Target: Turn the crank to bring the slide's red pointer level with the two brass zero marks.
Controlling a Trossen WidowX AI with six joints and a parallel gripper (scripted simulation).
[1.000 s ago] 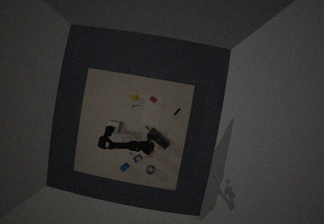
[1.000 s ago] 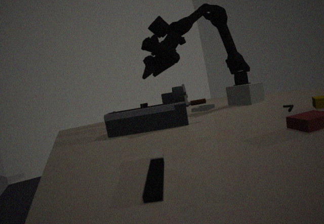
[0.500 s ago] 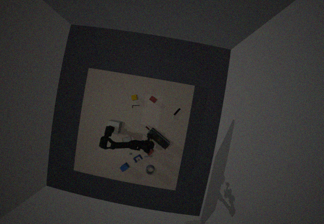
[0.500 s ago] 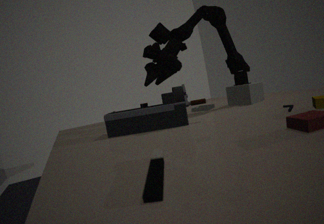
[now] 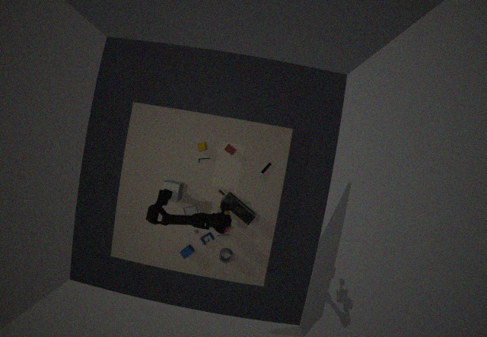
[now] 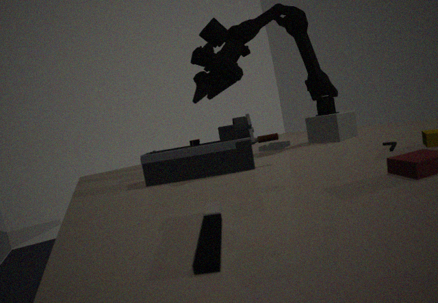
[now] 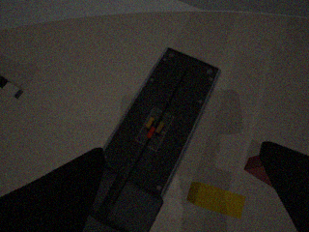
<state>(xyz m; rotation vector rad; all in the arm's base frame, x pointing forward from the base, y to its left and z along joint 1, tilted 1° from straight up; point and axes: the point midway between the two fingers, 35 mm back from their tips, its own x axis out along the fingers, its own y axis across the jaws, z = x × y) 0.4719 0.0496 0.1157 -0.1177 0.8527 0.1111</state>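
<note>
Now: gripper tip 120 mm past the brown crank handle, 100 mm to the right of it and 120 mm above it. Round my gripper tip: red pointer 40 mm ahead, 20 mm to the left, 100 mm below; grey plate 300 mm behind, 150 mm to the right, 180 mm below; blue piece 220 mm behind, 460 mm to the right, 170 mm below.
</note>
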